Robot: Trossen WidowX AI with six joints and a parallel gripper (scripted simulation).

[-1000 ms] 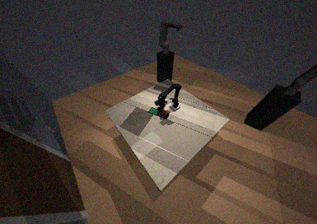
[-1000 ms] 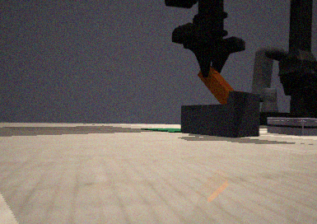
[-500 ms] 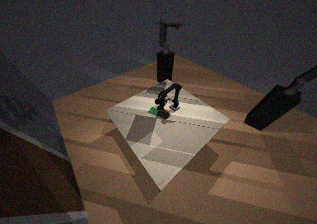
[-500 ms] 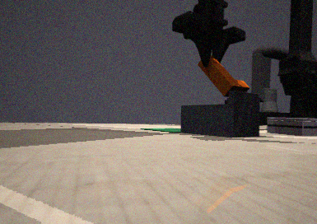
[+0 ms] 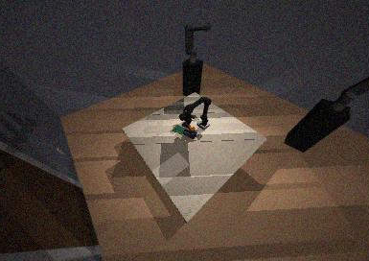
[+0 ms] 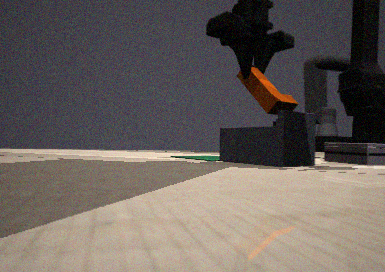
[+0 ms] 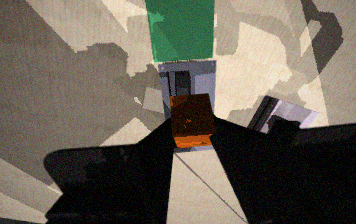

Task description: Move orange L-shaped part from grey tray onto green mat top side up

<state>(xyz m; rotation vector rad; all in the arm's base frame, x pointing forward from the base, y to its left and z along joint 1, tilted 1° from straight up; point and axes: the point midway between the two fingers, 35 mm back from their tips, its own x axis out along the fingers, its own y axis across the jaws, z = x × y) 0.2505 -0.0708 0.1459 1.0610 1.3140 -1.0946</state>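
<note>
Now: the green mat 17 cm below my gripper tip, 13 cm to the right of it and 1 cm ahead of it. The rest, counted from my gripper tip: orange L-shaped part 3 cm to the left, 3 cm below, 2 cm behind.
</note>
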